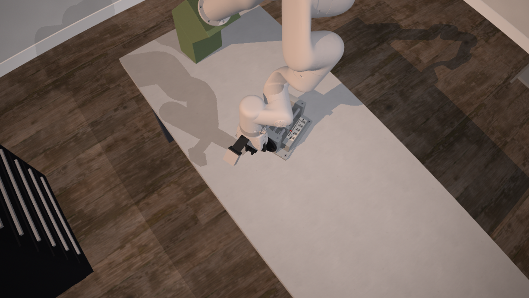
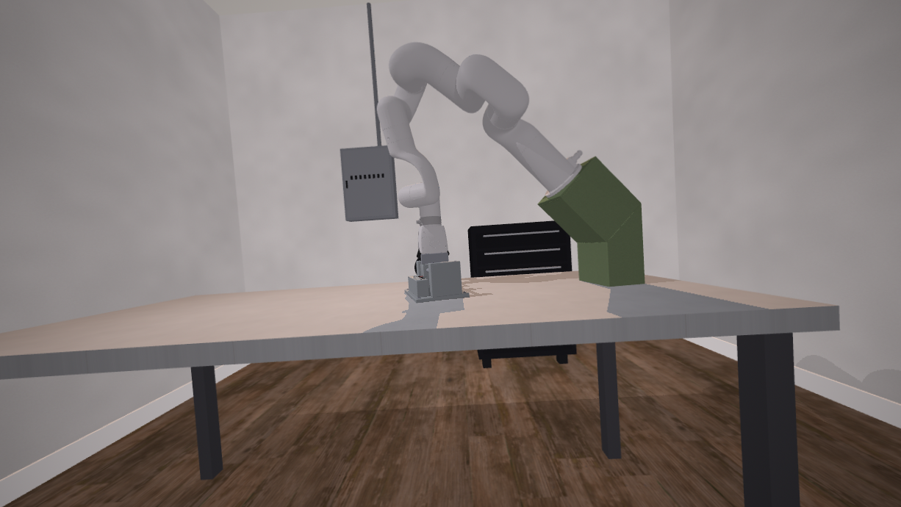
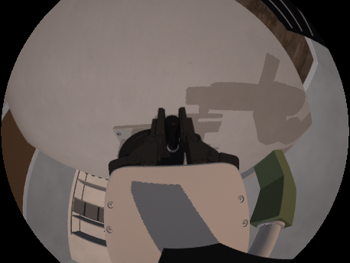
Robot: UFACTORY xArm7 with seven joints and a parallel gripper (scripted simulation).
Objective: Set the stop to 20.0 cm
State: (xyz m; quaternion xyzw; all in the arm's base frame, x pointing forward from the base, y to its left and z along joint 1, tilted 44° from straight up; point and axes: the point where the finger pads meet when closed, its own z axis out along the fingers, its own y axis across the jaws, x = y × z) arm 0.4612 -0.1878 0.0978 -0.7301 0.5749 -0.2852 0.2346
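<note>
My hand is 20 mm to the right of the black handwheel. The rest, counted from my hand: handwheel knob: 10 mm to the left; then grey stop block: 150 mm to the left, 20 mm above, 10 mm ahead.
</note>
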